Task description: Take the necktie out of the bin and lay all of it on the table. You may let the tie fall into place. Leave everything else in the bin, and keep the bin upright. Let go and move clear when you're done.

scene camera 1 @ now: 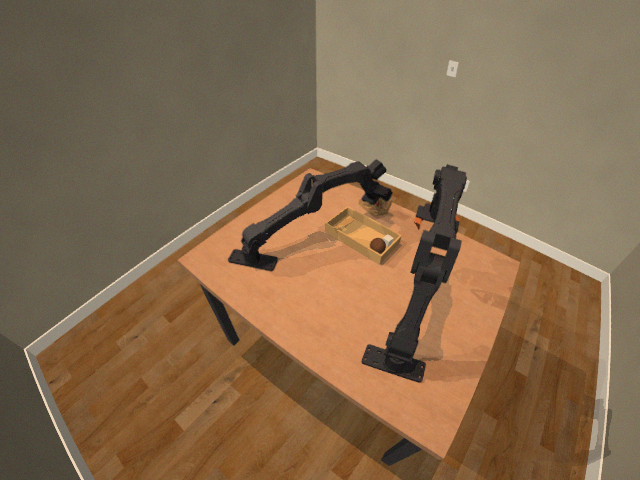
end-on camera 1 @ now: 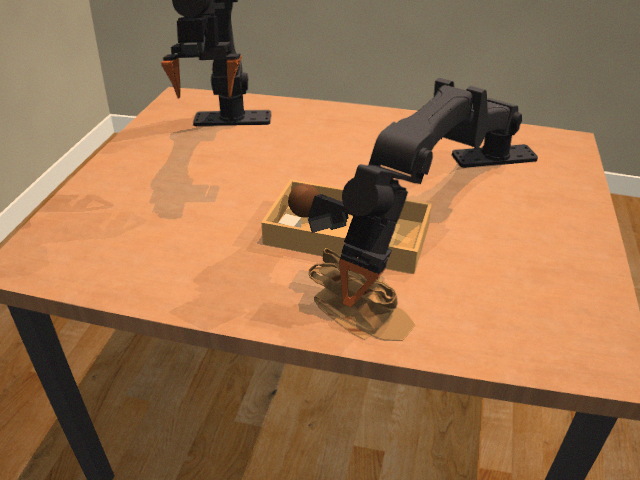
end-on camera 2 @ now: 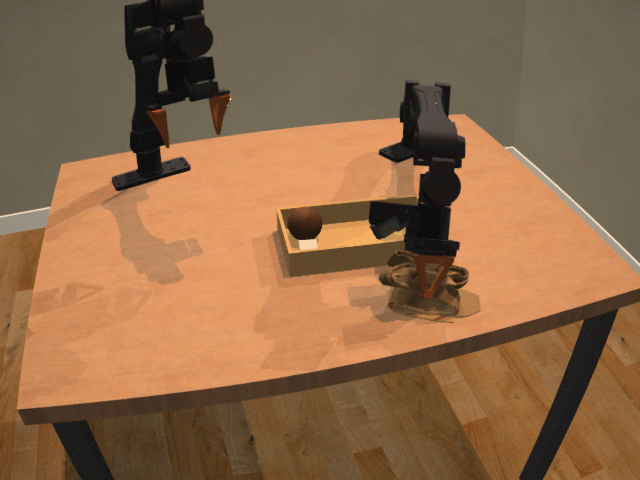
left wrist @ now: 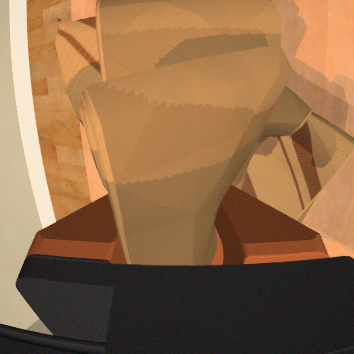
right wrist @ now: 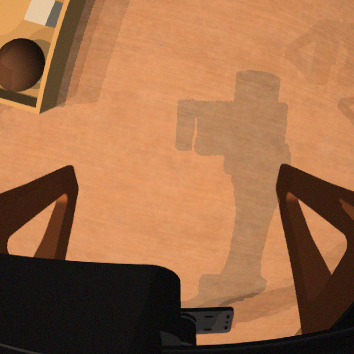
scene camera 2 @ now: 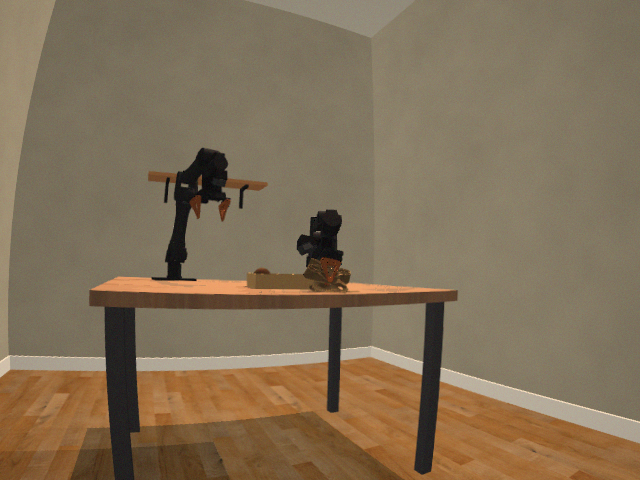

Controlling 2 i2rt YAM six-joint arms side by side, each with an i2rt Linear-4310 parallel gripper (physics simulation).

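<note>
The tan necktie (scene camera 1: 379,207) (end-on camera 1: 373,316) (end-on camera 2: 400,303) (left wrist: 185,130), with brown stripes on parts of it, is bunched in loops outside the bin. Its lower folds appear to touch the table beyond the bin's long side. My left gripper (end-on camera 1: 348,301) (end-on camera 2: 428,294) is shut on the necktie, low over the table. The yellowish bin (scene camera 1: 356,246) (end-on camera 1: 294,242) (end-on camera 2: 330,262) stands upright, partly hidden by the left arm in the end-on views. My right gripper (end-on camera 1: 204,96) (end-on camera 2: 192,140) (right wrist: 176,175) is open and empty, high above the table and away from the bin.
A brown ball (scene camera 1: 377,244) (end-on camera 1: 302,200) (end-on camera 2: 305,223) (right wrist: 21,65) and a white block (end-on camera 1: 289,220) (end-on camera 2: 308,244) (right wrist: 40,11) lie together at one end inside the bin. The table edge (end-on camera 1: 289,353) runs near the necktie.
</note>
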